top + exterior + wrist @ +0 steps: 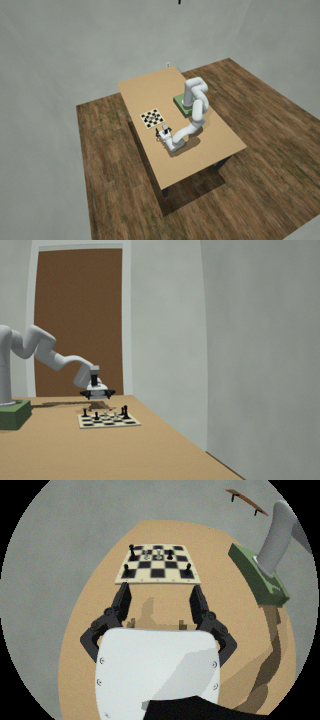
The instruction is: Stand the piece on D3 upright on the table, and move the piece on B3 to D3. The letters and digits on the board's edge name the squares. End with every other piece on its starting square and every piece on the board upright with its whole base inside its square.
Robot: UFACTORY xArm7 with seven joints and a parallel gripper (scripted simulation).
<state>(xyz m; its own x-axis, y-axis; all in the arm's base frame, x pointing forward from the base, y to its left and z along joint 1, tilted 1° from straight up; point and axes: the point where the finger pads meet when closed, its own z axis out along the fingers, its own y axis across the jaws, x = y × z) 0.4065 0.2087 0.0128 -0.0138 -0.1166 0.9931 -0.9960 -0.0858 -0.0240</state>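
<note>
Now: the tall black piece 110 mm ahead of my hand, 180 mm to the right of it and 40 mm below it. Also, from my hand: small chessboard (30 mm ahead, 190 mm to the right, 70 mm below).
</note>
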